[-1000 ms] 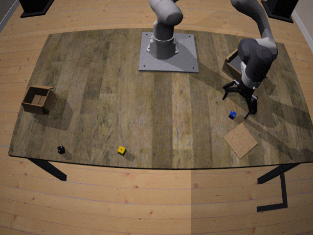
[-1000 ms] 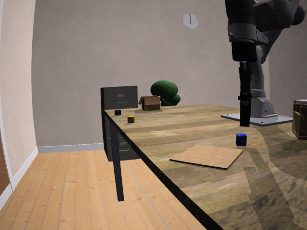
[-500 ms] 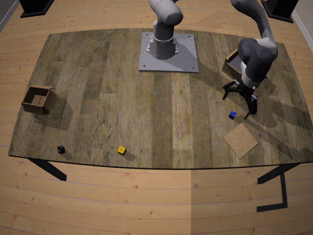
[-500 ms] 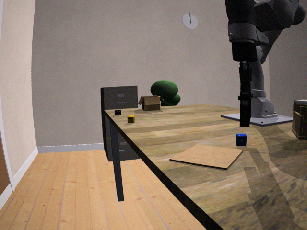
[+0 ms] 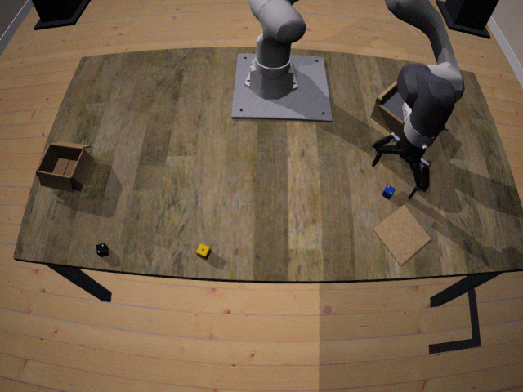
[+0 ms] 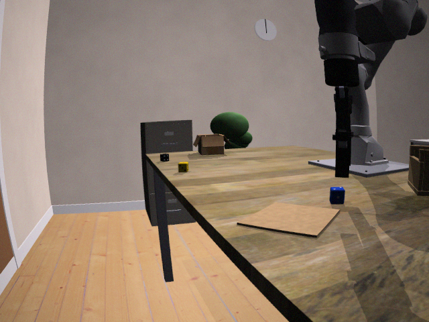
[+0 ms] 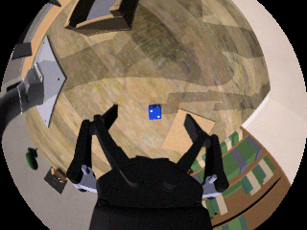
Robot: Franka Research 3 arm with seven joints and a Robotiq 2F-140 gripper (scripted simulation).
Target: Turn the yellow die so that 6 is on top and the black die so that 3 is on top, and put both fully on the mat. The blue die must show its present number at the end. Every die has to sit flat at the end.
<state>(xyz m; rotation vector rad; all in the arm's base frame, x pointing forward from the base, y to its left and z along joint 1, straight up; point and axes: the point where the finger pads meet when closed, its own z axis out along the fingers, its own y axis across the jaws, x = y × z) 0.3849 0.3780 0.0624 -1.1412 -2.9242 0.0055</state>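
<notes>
My gripper is now 530 mm to the left of the yellow die, 230 mm short of it and 60 mm above it. Also, from my hand: tan mat: 150 mm ahead, 70 mm below, 40 mm to the left; blue die: 60 mm below, 10 mm ahead; wooden crate: 300 mm behind, 80 mm to the left, 20 mm below.
</notes>
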